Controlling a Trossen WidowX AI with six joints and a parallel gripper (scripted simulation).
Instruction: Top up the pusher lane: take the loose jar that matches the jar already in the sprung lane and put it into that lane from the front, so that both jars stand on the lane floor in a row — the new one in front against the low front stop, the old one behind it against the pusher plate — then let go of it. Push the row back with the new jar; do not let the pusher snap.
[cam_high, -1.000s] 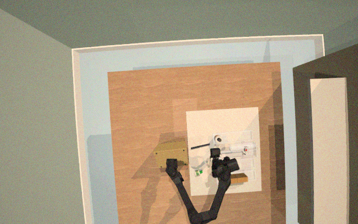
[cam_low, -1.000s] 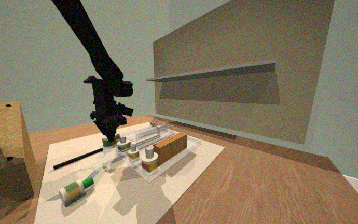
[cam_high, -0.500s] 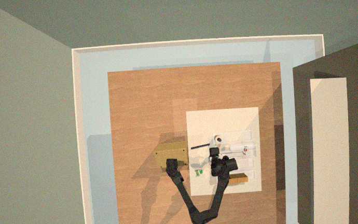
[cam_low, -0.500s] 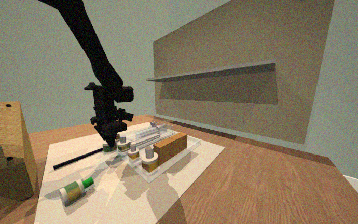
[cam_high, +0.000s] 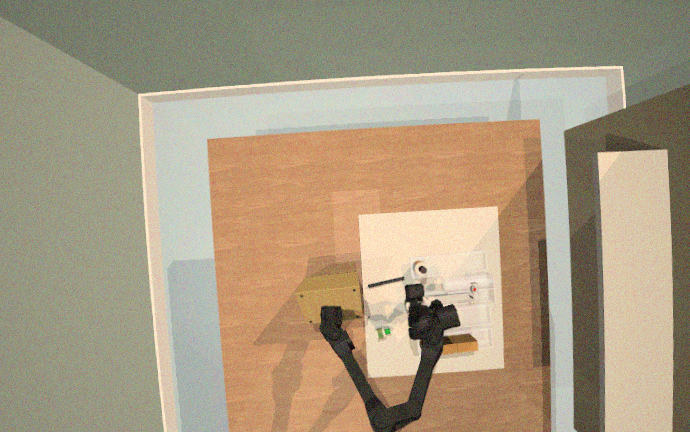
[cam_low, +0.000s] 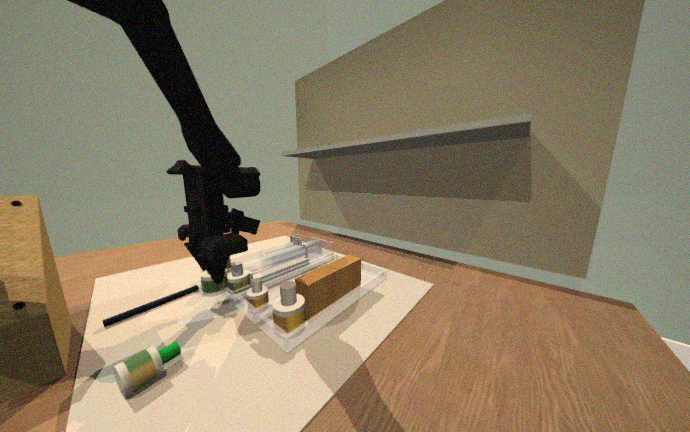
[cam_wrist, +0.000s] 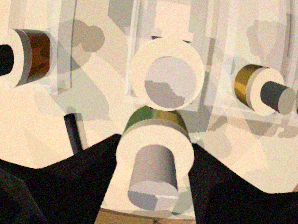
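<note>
Now: the black rod 9 cm behind my gripper tip, 7 cm to the left of it and 4 cm below it. Round my gripper tip: shelf 55 cm ahead, 32 cm above, 8 cm to the left.
</note>
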